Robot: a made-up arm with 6 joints.
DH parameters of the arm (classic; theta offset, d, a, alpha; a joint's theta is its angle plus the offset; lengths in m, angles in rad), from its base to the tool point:
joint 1: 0 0.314 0 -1.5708
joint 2: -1.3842 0 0.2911 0
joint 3: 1.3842 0 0.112 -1.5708
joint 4: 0 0.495 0 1.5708
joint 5: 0 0 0.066 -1.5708
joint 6: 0 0.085 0 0
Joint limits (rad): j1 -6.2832..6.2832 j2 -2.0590..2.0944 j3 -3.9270..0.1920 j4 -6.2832..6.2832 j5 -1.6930..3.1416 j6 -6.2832..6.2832
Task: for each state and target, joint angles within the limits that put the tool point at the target. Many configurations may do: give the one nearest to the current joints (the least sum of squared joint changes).
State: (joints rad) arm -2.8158 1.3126 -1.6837 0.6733 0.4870 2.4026
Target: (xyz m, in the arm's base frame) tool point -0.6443 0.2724 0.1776
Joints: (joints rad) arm -3.5212 0.5522 -1.3023 0.7095 0.4556 2.4026
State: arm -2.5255 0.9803 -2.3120 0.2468 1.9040 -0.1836
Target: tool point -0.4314 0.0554 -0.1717
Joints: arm -3.2821 1.3642 -1.6374 0.0525 2.0714 -0.1836
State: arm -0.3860 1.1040 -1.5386 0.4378 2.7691 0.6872
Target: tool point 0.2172 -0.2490 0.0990
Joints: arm -0.9164 0.6501 -0.8411 0.2595 2.9500 0.6872
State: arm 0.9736 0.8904 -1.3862 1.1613 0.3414 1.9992
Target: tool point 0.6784 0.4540 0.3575
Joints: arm 0.6316 0.6876 -1.8096 1.1354 0.3032 1.9992
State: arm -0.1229 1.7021 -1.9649 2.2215 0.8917 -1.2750
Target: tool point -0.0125 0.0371 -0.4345
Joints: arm -0.1468 2.0878 -1.4614 2.1370 1.0544 -1.2750
